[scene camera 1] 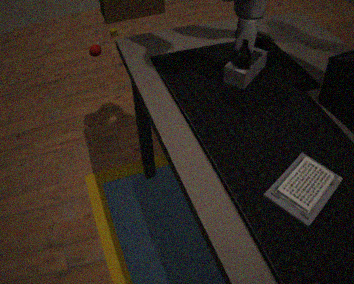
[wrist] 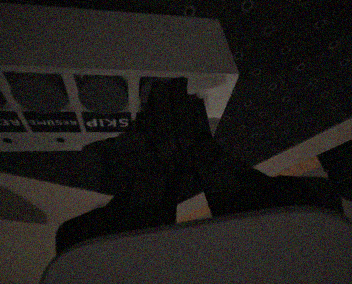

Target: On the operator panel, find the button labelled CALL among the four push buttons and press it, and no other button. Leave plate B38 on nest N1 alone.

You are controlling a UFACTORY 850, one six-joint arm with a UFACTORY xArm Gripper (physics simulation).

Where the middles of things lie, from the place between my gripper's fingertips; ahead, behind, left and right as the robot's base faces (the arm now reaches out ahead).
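Scene:
Operator panel [scene camera 1: 233, 75]: 50 mm to the right of my hand, 30 mm behind it and 20 mm below it. Going by their middles, the panel is the nearest to my hand of the things named here. Nest N1 [scene camera 1: 294, 213] is 400 mm to the left of my hand, 50 mm below it and 20 mm behind it. Plate B38 [scene camera 1: 303, 188] is 400 mm to the left of my hand, 30 mm below it and 20 mm behind it.

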